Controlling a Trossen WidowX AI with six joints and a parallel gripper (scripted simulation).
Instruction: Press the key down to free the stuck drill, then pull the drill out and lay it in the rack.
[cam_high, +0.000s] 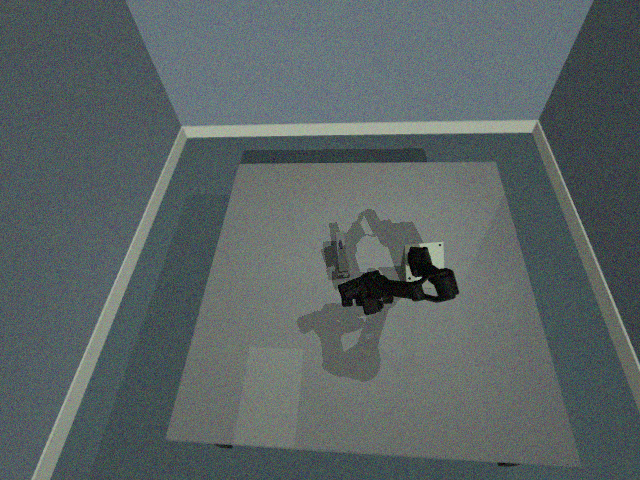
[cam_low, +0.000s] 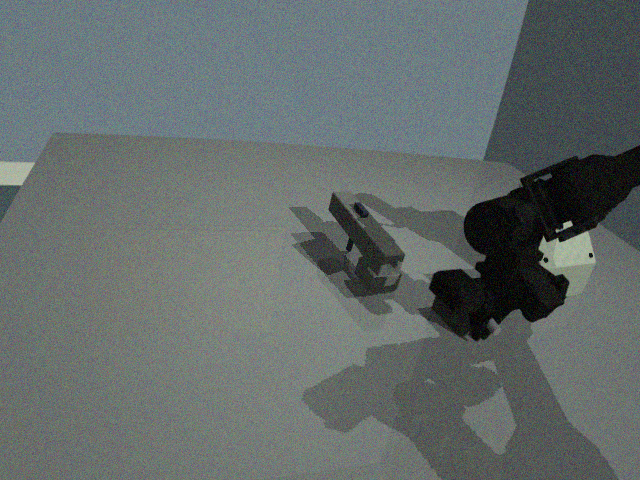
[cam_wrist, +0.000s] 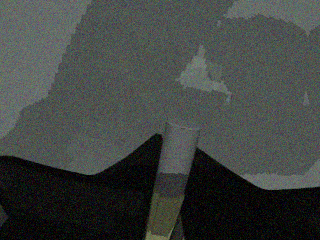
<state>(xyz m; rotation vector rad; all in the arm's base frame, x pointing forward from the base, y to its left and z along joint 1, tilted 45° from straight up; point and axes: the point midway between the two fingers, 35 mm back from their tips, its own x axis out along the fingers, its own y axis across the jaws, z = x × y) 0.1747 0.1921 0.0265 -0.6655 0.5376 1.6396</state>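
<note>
My gripper tip is now 4 cm to the left of the drill and 4 cm below it. The rest, counted from my gripper tip: dark boxy rack (5 cm to the right, 1 cm above); dark key (24 cm to the right, 10 cm ahead, 5 cm above); grey holder block (21 cm to the right, 10 cm ahead, 4 cm above).
</note>
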